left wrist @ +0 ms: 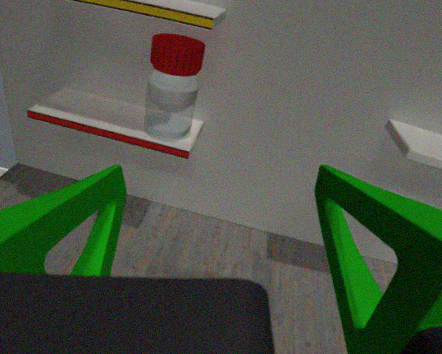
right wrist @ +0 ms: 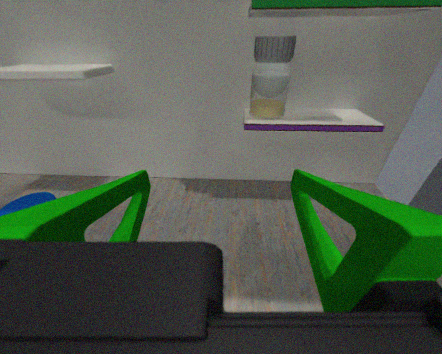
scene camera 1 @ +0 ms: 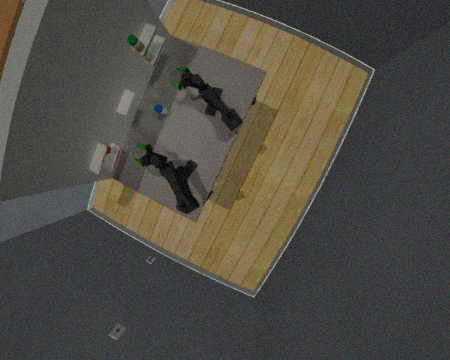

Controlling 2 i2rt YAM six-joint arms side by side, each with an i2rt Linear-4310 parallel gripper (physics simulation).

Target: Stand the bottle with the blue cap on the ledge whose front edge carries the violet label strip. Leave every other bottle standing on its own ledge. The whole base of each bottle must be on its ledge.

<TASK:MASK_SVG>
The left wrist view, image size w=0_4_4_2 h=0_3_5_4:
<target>my left gripper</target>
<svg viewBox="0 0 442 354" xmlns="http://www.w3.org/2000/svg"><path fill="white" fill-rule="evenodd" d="M320 165L315 185L315 199L347 353L442 354L442 210L375 187L328 165ZM341 207L393 249L397 256L397 271L384 294L382 294L356 248ZM0 210L0 354L275 354L268 295L266 290L258 283L238 278L110 277L126 199L126 186L120 165L113 165L62 189ZM100 208L87 244L70 275L46 274L44 262L47 252Z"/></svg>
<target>red-capped bottle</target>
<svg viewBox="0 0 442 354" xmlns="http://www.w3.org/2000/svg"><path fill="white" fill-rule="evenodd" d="M156 34L152 38L150 62L154 70L147 81L144 131L148 136L159 141L180 142L189 138L191 134L199 89L195 75L202 67L205 44L187 36Z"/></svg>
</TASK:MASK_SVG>
